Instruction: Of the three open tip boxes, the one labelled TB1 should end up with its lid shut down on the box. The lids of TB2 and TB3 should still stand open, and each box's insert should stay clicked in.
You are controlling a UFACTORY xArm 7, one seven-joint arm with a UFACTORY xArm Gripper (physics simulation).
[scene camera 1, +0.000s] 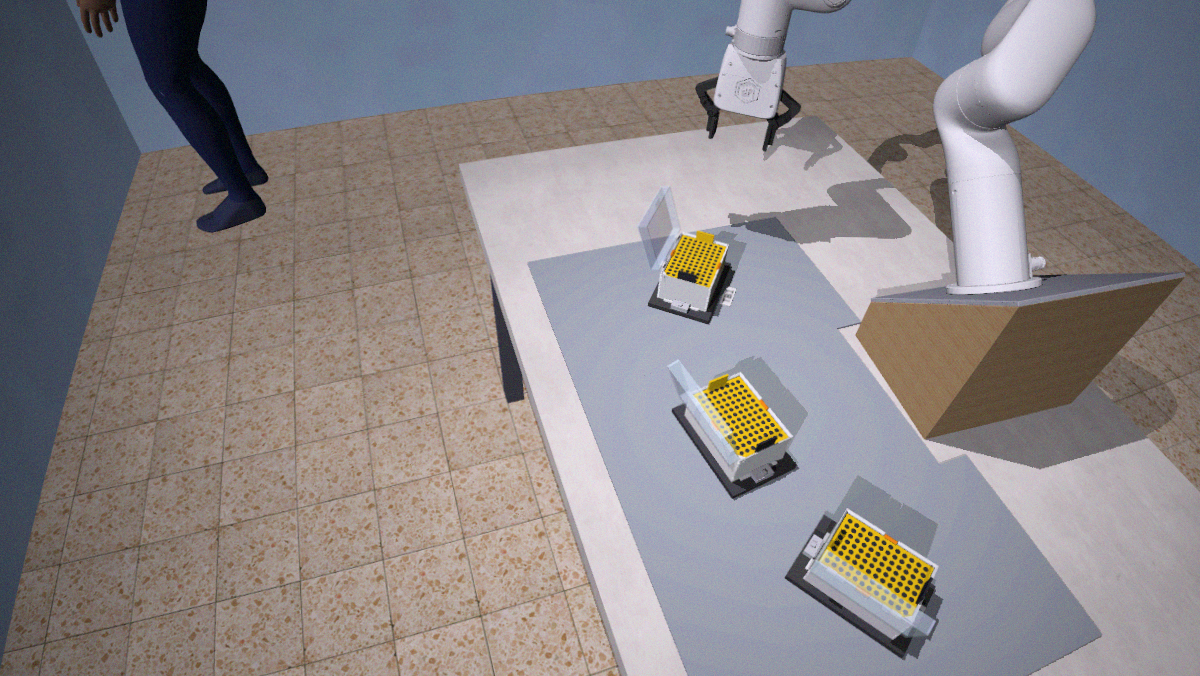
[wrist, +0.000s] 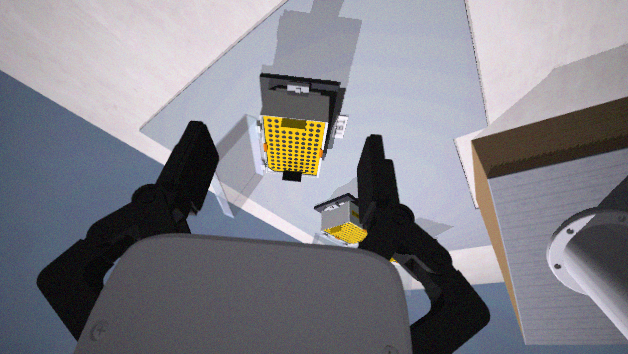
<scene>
my gripper: scene camera 1; wrist
same spot on grey mat: (wrist: 413, 79) = (scene camera 1: 784, 275)
same spot on my gripper: (scene camera 1: 777, 121) = (wrist: 392, 256)
</scene>
